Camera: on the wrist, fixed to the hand. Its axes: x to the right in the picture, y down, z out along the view.
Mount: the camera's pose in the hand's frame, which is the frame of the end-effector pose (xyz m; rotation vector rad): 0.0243 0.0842 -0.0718 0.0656 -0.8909 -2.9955
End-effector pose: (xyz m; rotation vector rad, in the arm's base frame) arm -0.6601 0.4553 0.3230 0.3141 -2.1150 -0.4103
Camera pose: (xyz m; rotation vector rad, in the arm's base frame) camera -0.6183 0.5108 0.4125 -1.9892 0.0504 1.1716
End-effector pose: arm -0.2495 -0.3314 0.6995 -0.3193 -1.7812 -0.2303
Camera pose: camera -0.1605 -0.2731 0.7384 -1.9122 0.8335 1.4057
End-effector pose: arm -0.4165 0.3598 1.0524 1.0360 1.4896 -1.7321
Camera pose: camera -0.3451 0.4171 0.9856 1.7570 -0.6802 1.0451
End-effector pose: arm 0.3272 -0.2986 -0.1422 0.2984 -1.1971 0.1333
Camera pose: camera 0.3785 -0.1983 -0.1302 -1.6986 0.2992 2.3911
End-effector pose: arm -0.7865 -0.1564 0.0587 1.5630 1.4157 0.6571
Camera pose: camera -0.8018 -0.1090 0.1605 -1.1554 1.2289 -1.5650
